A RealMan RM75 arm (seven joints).
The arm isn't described. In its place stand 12 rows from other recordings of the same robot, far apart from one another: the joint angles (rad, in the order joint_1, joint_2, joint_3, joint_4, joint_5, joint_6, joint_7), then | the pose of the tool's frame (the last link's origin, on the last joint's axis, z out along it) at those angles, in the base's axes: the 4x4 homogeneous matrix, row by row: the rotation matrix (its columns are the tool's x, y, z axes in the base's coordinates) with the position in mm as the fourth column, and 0 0 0 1 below.
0.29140, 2.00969, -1.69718, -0.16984, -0.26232, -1.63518, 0.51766 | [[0.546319 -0.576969 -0.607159 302.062], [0.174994 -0.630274 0.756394 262.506], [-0.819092 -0.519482 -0.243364 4.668], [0 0 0 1]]
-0.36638, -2.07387, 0.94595, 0.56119, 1.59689, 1.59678, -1.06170 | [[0.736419 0.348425 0.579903 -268.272], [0.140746 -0.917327 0.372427 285.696], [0.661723 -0.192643 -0.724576 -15.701], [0 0 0 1]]
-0.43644, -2.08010, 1.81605, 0.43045, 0.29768, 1.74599, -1.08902 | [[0.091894 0.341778 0.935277 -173.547], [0.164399 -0.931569 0.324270 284.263], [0.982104 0.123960 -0.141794 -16.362], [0 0 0 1]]
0.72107, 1.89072, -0.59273, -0.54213, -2.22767, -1.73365, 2.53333 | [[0.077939 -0.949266 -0.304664 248.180], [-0.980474 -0.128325 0.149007 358.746], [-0.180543 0.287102 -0.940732 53.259], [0 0 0 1]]
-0.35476, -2.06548, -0.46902, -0.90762, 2.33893, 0.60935, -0.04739 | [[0.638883 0.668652 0.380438 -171.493], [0.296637 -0.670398 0.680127 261.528], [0.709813 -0.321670 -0.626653 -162.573], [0 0 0 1]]
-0.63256, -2.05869, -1.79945, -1.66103, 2.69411, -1.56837, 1.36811 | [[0.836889 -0.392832 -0.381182 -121.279], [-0.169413 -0.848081 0.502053 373.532], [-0.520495 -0.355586 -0.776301 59.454], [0 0 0 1]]
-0.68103, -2.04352, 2.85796, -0.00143, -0.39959, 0.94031, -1.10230 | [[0.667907 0.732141 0.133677 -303.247], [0.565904 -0.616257 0.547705 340.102], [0.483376 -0.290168 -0.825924 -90.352], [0 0 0 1]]
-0.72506, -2.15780, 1.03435, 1.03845, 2.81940, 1.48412, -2.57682 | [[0.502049 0.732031 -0.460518 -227.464], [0.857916 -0.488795 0.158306 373.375], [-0.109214 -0.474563 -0.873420 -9.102], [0 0 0 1]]
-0.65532, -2.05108, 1.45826, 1.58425, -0.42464, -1.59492, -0.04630 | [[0.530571 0.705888 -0.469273 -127.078], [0.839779 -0.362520 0.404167 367.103], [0.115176 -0.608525 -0.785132 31.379], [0 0 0 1]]
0.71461, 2.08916, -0.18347, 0.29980, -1.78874, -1.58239, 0.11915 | [[0.508733 -0.329627 -0.795322 169.674], [0.324362 -0.782340 0.531727 308.154], [-0.797484 -0.528479 -0.291084 -80.627], [0 0 0 1]]
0.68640, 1.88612, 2.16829, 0.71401, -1.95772, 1.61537, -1.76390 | [[0.966188 -0.107448 -0.234383 217.725], [-0.074511 -0.986602 0.145136 373.918], [-0.246837 -0.122765 -0.961249 47.022], [0 0 0 1]]
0.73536, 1.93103, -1.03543, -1.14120, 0.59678, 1.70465, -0.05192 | [[0.113780 -0.922802 0.368092 206.670], [-0.982522 -0.049573 0.179427 386.268], [-0.147328 -0.382073 -0.912313 79.204], [0 0 0 1]]
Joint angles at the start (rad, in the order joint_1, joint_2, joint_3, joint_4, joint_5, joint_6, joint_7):
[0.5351 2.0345 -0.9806 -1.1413 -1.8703 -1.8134 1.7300]
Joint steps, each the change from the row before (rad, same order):
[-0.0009 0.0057 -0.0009 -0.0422 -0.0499 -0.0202 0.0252]
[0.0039 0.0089 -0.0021 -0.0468 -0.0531 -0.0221 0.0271]
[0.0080 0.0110 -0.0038 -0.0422 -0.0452 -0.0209 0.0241]
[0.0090 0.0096 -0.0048 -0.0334 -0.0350 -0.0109 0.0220]
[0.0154 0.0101 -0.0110 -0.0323 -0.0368 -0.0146 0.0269]
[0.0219 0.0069 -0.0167 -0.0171 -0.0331 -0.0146 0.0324]
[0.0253 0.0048 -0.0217 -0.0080 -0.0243 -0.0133 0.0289]
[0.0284 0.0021 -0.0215 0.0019 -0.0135 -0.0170 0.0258]
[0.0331 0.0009 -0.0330 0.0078 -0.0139 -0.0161 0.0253]
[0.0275 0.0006 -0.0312 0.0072 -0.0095 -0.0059 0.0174]
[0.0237 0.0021 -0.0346 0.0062 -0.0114 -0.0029 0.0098]
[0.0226 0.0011 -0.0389 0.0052 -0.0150 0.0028 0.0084]
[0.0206 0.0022 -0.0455 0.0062 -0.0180 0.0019 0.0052]
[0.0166 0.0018 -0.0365 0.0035 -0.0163 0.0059 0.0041]
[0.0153 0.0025 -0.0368 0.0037 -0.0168 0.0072 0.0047]
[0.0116 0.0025 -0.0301 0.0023 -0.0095 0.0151 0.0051]
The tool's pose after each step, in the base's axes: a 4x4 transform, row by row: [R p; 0 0 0 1], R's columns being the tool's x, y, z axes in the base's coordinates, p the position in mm. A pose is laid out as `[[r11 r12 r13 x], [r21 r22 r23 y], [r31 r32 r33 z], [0 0 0 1]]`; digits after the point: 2 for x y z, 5 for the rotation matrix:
[[0.92967 -0.19074 -0.31517 171.77], [-0.18562 -0.98152 0.04650 322.97], [-0.31822 0.01527 -0.94789 48.70], [0 0 0 1]]
[[0.94677 -0.18761 -0.26158 169.84], [-0.18494 -0.98213 0.03503 320.80], [-0.26347 0.01521 -0.96455 48.86], [0 0 0 1]]
[[0.95949 -0.18041 -0.21640 165.89], [-0.17971 -0.98345 0.02308 319.12], [-0.21698 0.01674 -0.97603 48.22], [0 0 0 1]]
[[0.96753 -0.17621 -0.18122 161.61], [-0.17564 -0.98426 0.01934 318.86], [-0.18177 0.01311 -0.98325 47.44], [0 0 0 1]]
[[0.97532 -0.16923 -0.14181 155.30], [-0.16984 -0.98544 0.00782 318.61], [-0.14107 0.01646 -0.98986 45.55], [0 0 0 1]]
[[0.98017 -0.16913 -0.10324 148.63], [-0.17134 -0.98513 -0.01286 318.88], [-0.09953 0.03030 -0.99457 42.24], [0 0 0 1]]
[[0.98398 -0.16425 -0.06939 140.98], [-0.16720 -0.98515 -0.03900 319.23], [-0.06195 0.04998 -0.99683 38.07], [0 0 0 1]]
[[0.98664 -0.15728 -0.04261 132.90], [-0.16007 -0.98442 -0.07279 319.18], [-0.03049 0.07864 -0.99644 33.92], [0 0 0 1]]
[[0.98929 -0.14581 -0.00626 123.98], [-0.14556 -0.98270 -0.11448 318.75], [0.01054 0.11416 -0.99341 27.96], [0 0 0 1]]
[[0.99095 -0.13190 0.02485 116.25], [-0.12706 -0.98154 -0.14295 318.78], [0.04325 0.13850 -0.98942 22.53], [0 0 0 1]]
[[0.99181 -0.11317 0.05919 109.59], [-0.10182 -0.98044 -0.16844 318.09], [0.07709 0.16103 -0.98393 16.36], [0 0 0 1]]
[[0.99064 -0.09312 0.09976 103.63], [-0.07332 -0.97973 -0.18640 317.73], [0.11509 0.17734 -0.97740 9.99], [0 0 0 1]]
[[0.98649 -0.07127 0.14750 98.83], [-0.03975 -0.97764 -0.20649 316.16], [0.15892 0.19784 -0.96727 2.53], [0 0 0 1]]
[[0.98106 -0.05237 0.18650 94.98], [-0.01135 -0.97665 -0.21453 315.44], [0.19338 0.20835 -0.95875 -3.30], [0 0 0 1]]
[[0.97372 -0.03486 0.22508 91.62], [0.01593 -0.97538 -0.21997 314.52], [0.22720 0.21778 -0.94919 -9.30], [0 0 0 1]]
[[0.96834 -0.01848 0.24895 88.07], [0.03710 -0.97553 -0.21670 314.41], [0.24686 0.21907 -0.94396 -14.66], [0 0 0 1]]

